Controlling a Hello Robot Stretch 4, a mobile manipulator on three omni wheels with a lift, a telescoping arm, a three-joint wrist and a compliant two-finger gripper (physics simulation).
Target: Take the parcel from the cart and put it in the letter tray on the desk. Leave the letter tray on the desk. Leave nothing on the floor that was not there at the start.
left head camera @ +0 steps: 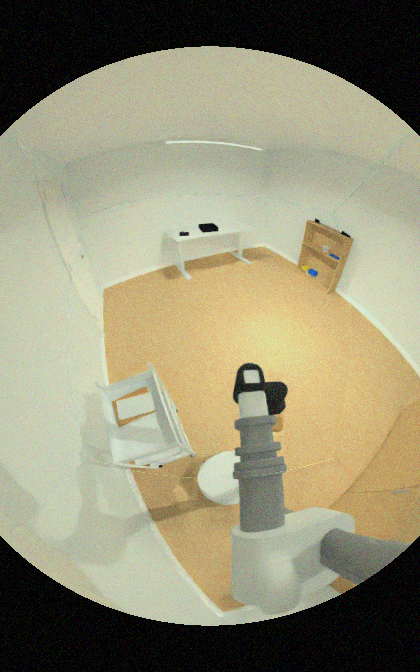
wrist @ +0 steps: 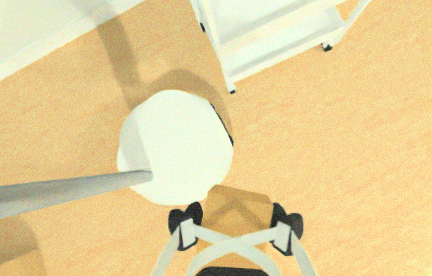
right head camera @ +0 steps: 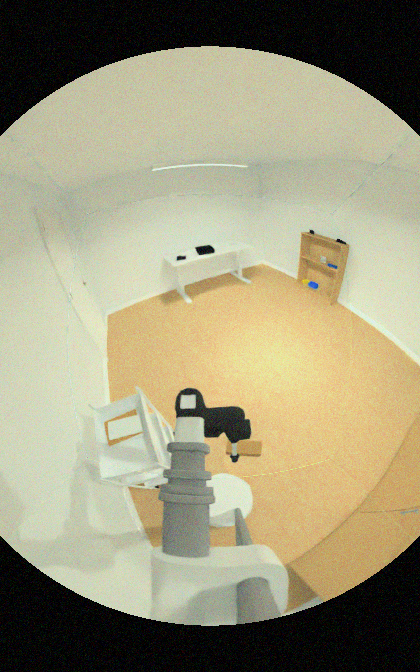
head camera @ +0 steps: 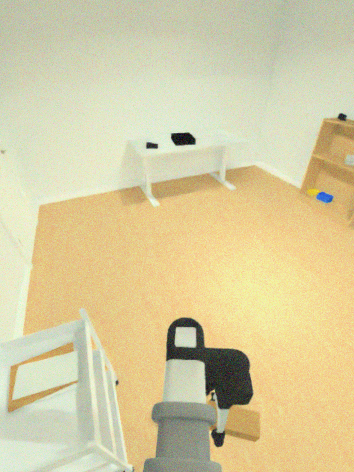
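Seen in the pictures: gripper, fingertip midpoint: [wrist: 234, 217]; robot's base, origin of the base link: [wrist: 183, 149].
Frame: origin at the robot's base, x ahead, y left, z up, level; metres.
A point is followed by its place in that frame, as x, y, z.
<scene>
The brown box-shaped parcel [head camera: 244, 424] {0.238, -0.151, 0.836} [left head camera: 278, 424] [right head camera: 250, 448] [wrist: 237, 202] {0.260, -0.064, 0.836} is between the two fingertips of my gripper [wrist: 234, 217] {0.256, -0.088, 0.786}, which is shut on it and holds it above the floor. The black letter tray [head camera: 183, 138] {3.344, 0.080, 0.701} [left head camera: 208, 227] [right head camera: 205, 249] lies on the white desk [head camera: 215, 144] {3.096, -0.338, 0.692} [left head camera: 227, 232] [right head camera: 226, 249] against the far wall, far from my gripper. The white cart [head camera: 96, 417] {0.269, 0.272, 0.660} [left head camera: 132, 440] [right head camera: 120, 457] stands at the lower left, and part of it shows in the wrist view [wrist: 285, 57] {0.399, 0.330, 0.123}. The far finger is hidden in the head camera view.
A small black object [head camera: 151, 145] {2.909, 0.461, 0.729} [left head camera: 184, 233] [right head camera: 181, 258] lies left of the tray. A wooden bookshelf [head camera: 315, 155] {2.978, -1.595, 0.613} [left head camera: 344, 265] [right head camera: 343, 275] stands at the right wall. My round white base [left head camera: 217, 477] [right head camera: 232, 500] [wrist: 175, 150] {0.021, -0.010, 0.187} is close to the cart. A large wooden surface [left head camera: 390, 450] is at the right.
</scene>
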